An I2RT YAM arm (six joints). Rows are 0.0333 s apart.
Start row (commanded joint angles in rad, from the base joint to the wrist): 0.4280 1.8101 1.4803 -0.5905 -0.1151 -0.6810
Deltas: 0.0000 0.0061 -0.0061 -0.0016 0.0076 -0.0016; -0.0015 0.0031 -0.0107 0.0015 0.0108 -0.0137; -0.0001 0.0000 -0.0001 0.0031 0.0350 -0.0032; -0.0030 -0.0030 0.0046 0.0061 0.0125 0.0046; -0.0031 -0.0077 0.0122 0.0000 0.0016 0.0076; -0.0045 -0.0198 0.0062 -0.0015 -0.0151 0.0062; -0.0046 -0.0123 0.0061 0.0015 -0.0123 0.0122; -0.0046 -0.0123 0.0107 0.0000 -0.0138 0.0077; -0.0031 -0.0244 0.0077 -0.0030 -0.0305 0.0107; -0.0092 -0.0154 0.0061 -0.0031 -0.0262 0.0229; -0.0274 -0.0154 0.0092 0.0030 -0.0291 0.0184; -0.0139 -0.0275 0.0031 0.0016 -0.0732 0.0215; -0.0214 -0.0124 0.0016 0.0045 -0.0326 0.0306; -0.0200 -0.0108 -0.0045 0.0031 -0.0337 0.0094; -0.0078 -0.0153 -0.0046 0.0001 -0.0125 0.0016; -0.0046 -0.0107 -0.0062 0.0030 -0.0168 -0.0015; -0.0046 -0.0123 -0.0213 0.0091 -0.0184 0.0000
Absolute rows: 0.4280 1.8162 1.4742 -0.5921 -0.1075 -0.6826; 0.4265 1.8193 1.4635 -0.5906 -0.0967 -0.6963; 0.4264 1.8193 1.4634 -0.5875 -0.0617 -0.6995; 0.4234 1.8163 1.4680 -0.5814 -0.0492 -0.6949; 0.4203 1.8086 1.4802 -0.5814 -0.0476 -0.6873; 0.4158 1.7888 1.4864 -0.5829 -0.0627 -0.6811; 0.4112 1.7765 1.4925 -0.5814 -0.0750 -0.6689; 0.4066 1.7642 1.5032 -0.5814 -0.0888 -0.6612; 0.4035 1.7398 1.5109 -0.5844 -0.1193 -0.6505; 0.3943 1.7244 1.5170 -0.5875 -0.1455 -0.6276; 0.3669 1.7090 1.5262 -0.5845 -0.1746 -0.6092; 0.3530 1.6815 1.5293 -0.5829 -0.2478 -0.5877; 0.3316 1.6691 1.5309 -0.5784 -0.2804 -0.5571; 0.3116 1.6583 1.5264 -0.5753 -0.3141 -0.5477; 0.3038 1.6430 1.5218 -0.5752 -0.3266 -0.5461; 0.2992 1.6323 1.5156 -0.5722 -0.3434 -0.5476; 0.2946 1.6200 1.4943 -0.5631 -0.3618 -0.5476
